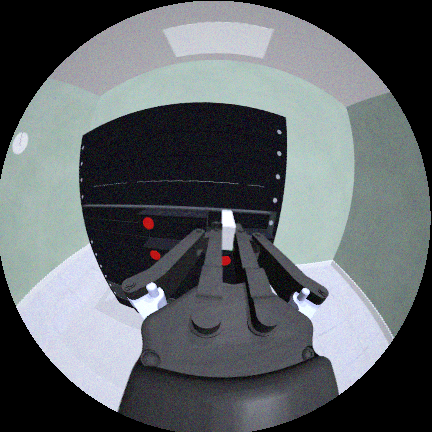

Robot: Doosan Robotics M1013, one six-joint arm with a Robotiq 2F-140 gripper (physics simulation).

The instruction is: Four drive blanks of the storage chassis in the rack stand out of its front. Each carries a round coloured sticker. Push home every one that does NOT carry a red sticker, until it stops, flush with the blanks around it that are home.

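Places are measured from the arm's base along level axes (x ahead, y left, z up), in millimetres.
Pixels of known places: gripper, fingertip midpoint: (225, 218).
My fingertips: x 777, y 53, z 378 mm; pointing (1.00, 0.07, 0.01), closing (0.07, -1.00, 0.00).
Ahead of a thing's pixels: the offset from my fingertips to its top centre. "spot": to the spot under its first point.
The black storage chassis @(spot: dy +227, dx -36, dz -42 mm) (115, 231) sits in the rack, below a thin grey edge. One red sticker @(dy +113, dx -53, dz +8 mm) (148, 223) shows at the upper left, on a blank whose top face shows as a grey band. A second red sticker @(dy +109, dx -52, dz -49 mm) (155, 255) is below it, also under a grey band. A third red sticker @(dy -5, dx -34, dz -49 mm) (226, 260) shows lower, partly behind the fingers. A sticker of another colour does not show; the fingers hide part of the front. My gripper (225, 218) is shut, with a white block-like piece at its tips, in front of the chassis's right half. Contact cannot be told.
The black rack (185, 150) rises above the chassis, with pale dots down both side edges. Green walls (317, 175) stand behind and beside it. A white round object (20, 143) is on the left wall. The pale floor (75, 330) shows below.
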